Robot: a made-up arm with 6 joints.
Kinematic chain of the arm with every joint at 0, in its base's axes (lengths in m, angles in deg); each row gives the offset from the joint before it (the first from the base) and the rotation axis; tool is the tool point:
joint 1: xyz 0 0 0.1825 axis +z
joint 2: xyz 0 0 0 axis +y
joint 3: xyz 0 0 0.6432 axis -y
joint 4: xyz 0 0 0 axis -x
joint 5: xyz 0.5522 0 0 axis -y
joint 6: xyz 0 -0.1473 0 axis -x
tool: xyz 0 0 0
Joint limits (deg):
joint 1: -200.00..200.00
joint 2: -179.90..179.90
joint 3: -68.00..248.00
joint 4: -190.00..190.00
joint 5: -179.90..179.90
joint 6: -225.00..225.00
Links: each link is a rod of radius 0.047 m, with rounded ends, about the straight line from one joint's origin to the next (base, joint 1, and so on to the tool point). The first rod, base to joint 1, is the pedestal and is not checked.
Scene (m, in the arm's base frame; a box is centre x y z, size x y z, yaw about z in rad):
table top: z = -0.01
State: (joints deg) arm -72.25 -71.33 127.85 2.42 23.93 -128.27
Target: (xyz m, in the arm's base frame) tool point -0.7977 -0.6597 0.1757
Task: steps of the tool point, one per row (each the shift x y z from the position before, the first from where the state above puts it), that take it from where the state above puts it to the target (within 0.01 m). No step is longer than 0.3 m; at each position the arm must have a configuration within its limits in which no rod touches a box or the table.
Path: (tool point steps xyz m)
1: -0.2409 -0.1683 -0.0041
2: -0.1867 -0.2227 -0.0039
3: -0.1208 -0.2609 -0.0040
4: -0.0478 -0.2800 -0.0036
5: 0.0265 -0.2788 -0.0035
6: 0.0973 -0.2586 -0.0032
7: 0.1590 -0.2206 -0.0030

